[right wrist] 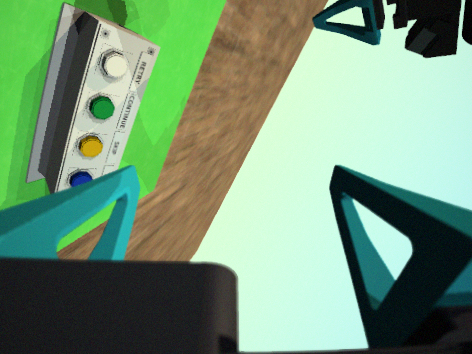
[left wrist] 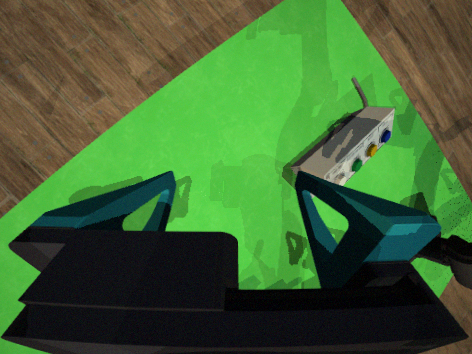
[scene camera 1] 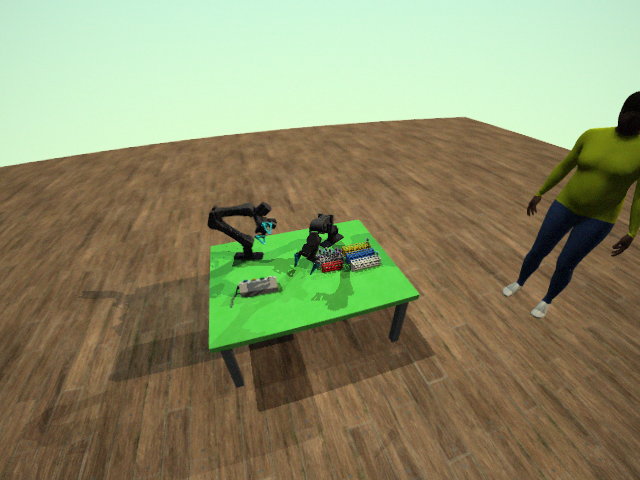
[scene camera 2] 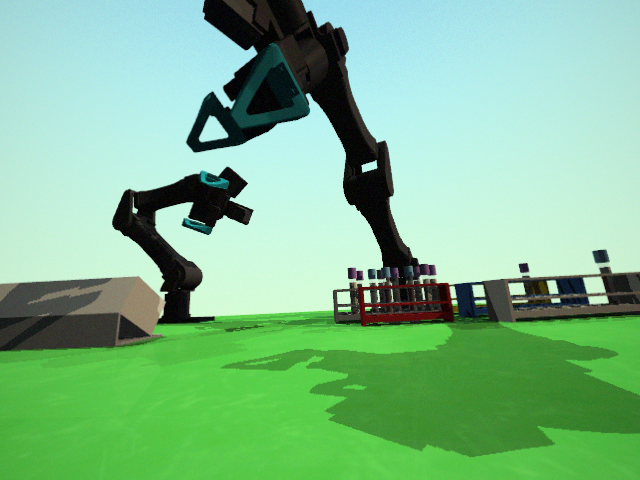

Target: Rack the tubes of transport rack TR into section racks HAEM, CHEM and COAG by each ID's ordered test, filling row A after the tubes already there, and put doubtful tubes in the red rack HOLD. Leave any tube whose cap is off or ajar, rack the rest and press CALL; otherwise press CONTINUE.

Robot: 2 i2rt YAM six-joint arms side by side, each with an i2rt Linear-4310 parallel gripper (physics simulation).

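Places are measured from the left arm's base along level axes (x right, y back, z down), in metres.
Pixels of known places: left gripper, fingertip midpoint: [left wrist: 235,177] [scene camera 1: 302,271] [scene camera 2: 209,136]; right gripper, fingertip midpoint: [right wrist: 234,176] [scene camera 1: 266,239] [scene camera 2: 196,204]; left arm's base, link origin: [scene camera 1: 331,241]; right arm's base, link origin: [scene camera 1: 249,256] [scene camera 2: 176,321].
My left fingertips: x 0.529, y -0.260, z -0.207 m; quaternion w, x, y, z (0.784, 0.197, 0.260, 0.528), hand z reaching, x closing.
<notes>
For each thing: its top centre in the pictures, then the offset to it from my left fingertips. "spot": a spot on its surface instead.
- button box, top centre: [right wrist: 121,133] [scene camera 2: 74,281] [left wrist: 367,146] [scene camera 1: 257,279] dx +0.145, dy +0.243, dz +0.123 m
- green button, top centre: [right wrist: 109,111] [left wrist: 360,164] dx +0.112, dy +0.248, dz +0.132 m
- blue button, top centre: [right wrist: 87,184] [left wrist: 390,135] dx +0.195, dy +0.303, dz +0.132 m
- Transport rack TR, surface spot: [scene camera 2: 337,305] spot: dx -0.225, dy +0.130, dz +0.177 m
- yellow rack, top centre: [scene camera 1: 356,245] dx -0.545, dy +0.045, dz +0.150 m
- blue rack, top centre: [scene camera 2: 515,280] [scene camera 1: 360,252] dx -0.505, dy -0.022, dz +0.150 m
- white rack, top centre: [scene camera 2: 558,276] [scene camera 1: 365,259] dx -0.467, dy -0.093, dz +0.150 m
- blue-grey-capped tube, surface spot: [scene camera 2: 600,256] spot: dx -0.540, dy -0.126, dz +0.123 m
My left gripper [scene camera 1: 305,267] [left wrist: 235,177] is open and empty, high above the table, left of the tube racks in scene camera 1. My right gripper [scene camera 1: 264,233] [right wrist: 234,176] is open and empty, raised behind the button box [scene camera 1: 258,285] [scene camera 2: 77,304]. In the right wrist view a green button [right wrist: 102,107] is labelled CONTINUE; the blue button [right wrist: 81,179] is partly hidden by a finger. Transport rack TR [scene camera 2: 337,305] holds several tubes with purple and blue-grey caps behind the red rack HOLD [scene camera 1: 331,266] [scene camera 2: 447,302]. Tube IDs and cap seating are too small to read.
A yellow rack [scene camera 1: 356,248], a blue rack [scene camera 1: 360,255] and a white rack [scene camera 1: 365,263] [scene camera 2: 498,300] stand right of TR and HOLD; their labels are unreadable. A blue-grey-capped tube [scene camera 2: 600,256] stands at the white rack. A person [scene camera 1: 602,175] stands right of the table.
</notes>
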